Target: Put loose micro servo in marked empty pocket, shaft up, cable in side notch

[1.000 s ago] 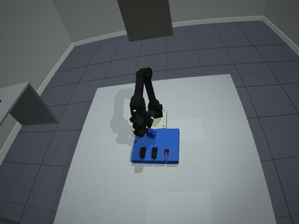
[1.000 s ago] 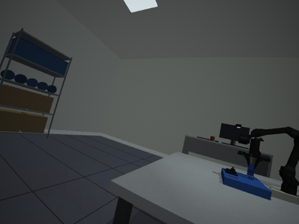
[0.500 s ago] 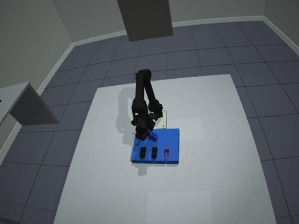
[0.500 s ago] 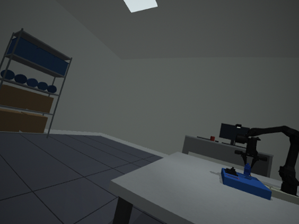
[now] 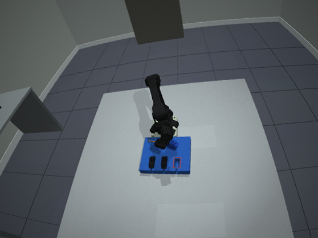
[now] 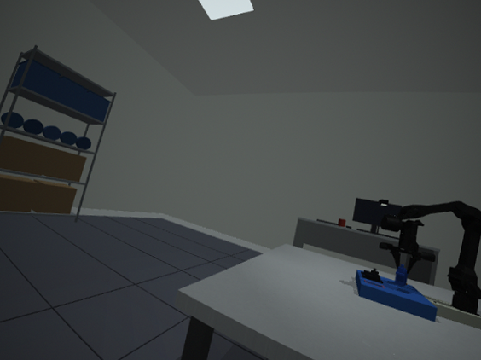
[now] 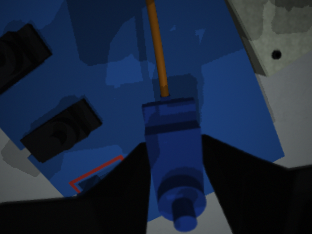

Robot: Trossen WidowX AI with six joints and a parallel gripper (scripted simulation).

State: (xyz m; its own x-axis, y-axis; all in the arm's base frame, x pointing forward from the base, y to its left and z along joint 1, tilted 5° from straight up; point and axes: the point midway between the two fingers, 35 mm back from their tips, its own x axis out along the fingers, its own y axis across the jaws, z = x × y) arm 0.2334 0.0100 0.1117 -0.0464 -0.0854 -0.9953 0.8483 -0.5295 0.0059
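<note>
Right now my gripper tip is 1 cm past the blue deck, 3 cm to the left of it and 10 cm above it.
</note>
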